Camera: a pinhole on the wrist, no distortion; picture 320 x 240 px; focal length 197.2 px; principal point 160.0 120.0 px. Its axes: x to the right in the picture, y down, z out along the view. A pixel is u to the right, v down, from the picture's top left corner.
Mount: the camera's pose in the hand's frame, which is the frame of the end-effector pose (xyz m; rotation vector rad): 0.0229 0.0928 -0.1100 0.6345 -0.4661 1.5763
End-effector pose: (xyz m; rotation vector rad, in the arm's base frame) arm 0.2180 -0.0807 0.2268 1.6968 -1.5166 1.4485
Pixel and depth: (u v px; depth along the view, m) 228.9 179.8 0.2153
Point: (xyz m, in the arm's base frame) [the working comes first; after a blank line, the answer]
In the camera's frame: 0.0752 0.0653 0.2153

0.2577 -0.1653 0.1710
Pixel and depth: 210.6 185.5 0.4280
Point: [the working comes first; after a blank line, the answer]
In the camera's frame: 0.1098 0.1422 0.4280

0.4472 -0.2679 0.0940
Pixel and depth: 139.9 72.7 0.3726
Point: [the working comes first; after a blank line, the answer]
In the camera's frame: -0.0380 -0.0894 0.3726

0.3992 -0.2227 0.3663
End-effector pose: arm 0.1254 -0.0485 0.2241 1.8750 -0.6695 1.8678
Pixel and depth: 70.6 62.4 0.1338
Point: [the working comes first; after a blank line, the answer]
In the camera's frame: -0.0607 -0.0391 0.1338

0.1050 0.0048 0.3069
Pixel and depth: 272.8 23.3 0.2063
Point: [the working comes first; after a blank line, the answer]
In the camera's frame: 0.1180 -0.1012 0.2063

0.1791 -0.1750 0.3633
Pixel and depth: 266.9 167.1 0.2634
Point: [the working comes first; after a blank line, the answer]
In the camera's frame: 0.1428 0.0629 0.2634

0.2590 -0.1820 0.2072
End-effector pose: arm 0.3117 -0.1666 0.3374 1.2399 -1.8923 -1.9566
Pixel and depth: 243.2 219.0 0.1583
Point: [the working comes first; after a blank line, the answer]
In the camera's frame: 0.0668 0.0795 0.1583

0.2843 -0.1042 0.3773
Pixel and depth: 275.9 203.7 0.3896
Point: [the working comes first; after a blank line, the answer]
In the camera's frame: 0.2290 0.1654 0.3896

0.1564 0.1589 0.3372
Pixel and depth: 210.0 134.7 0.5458
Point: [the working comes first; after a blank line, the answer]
In the camera's frame: 0.1384 0.0407 0.5458

0.0946 0.1377 0.1277
